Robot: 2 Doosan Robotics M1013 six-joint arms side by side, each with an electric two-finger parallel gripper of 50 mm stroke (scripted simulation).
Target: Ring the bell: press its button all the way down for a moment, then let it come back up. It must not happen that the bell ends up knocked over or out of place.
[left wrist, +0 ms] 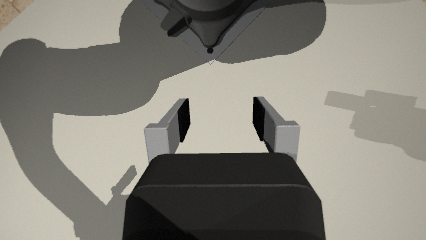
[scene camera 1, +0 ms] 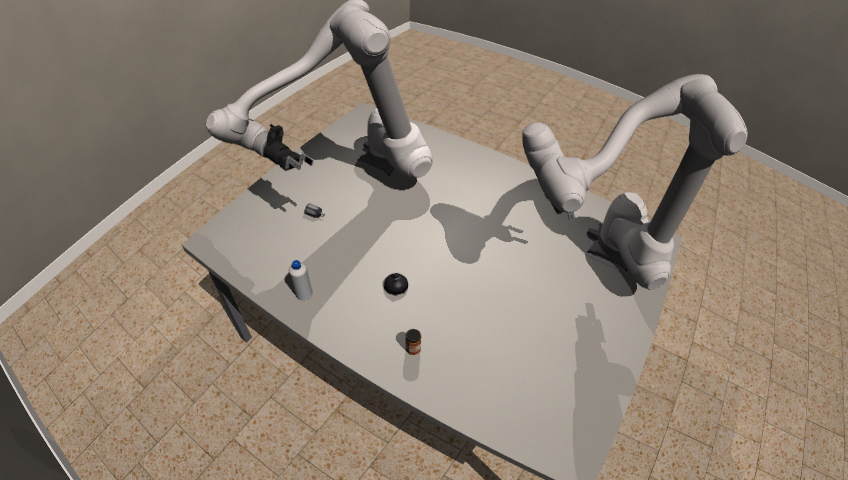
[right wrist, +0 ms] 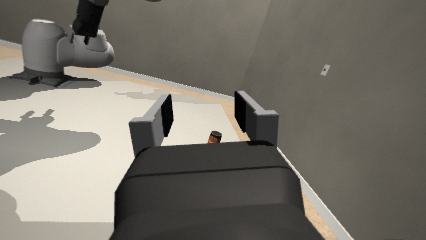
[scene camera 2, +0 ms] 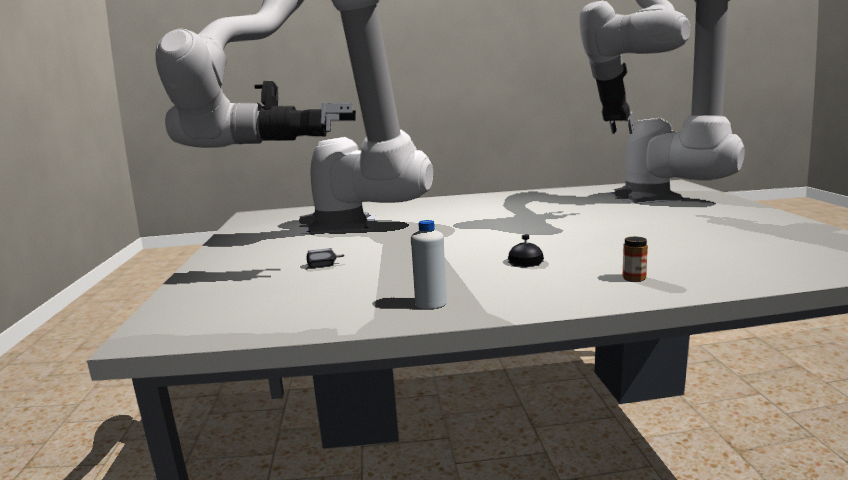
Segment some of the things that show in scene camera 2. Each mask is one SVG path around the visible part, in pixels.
The left gripper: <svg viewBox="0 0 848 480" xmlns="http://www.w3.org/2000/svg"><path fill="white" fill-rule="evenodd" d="M598 88L600 101L603 105L603 120L610 121L612 134L615 134L617 131L615 121L628 121L630 134L633 134L635 131L633 118L631 117L633 111L630 111L629 105L626 102L624 82L610 89Z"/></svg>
The right gripper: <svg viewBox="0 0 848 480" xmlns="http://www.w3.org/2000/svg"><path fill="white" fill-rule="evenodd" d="M356 110L353 110L353 103L322 102L321 109L302 111L296 110L294 106L273 106L269 116L270 134L274 141L295 140L297 136L304 135L325 137L327 132L331 131L331 121L356 121Z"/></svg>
A black domed bell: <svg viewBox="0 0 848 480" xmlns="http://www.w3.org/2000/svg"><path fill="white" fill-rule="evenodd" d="M523 234L522 239L524 242L513 246L509 251L508 263L512 263L513 266L523 267L539 266L541 262L544 262L543 252L537 245L527 242L529 239L528 234Z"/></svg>
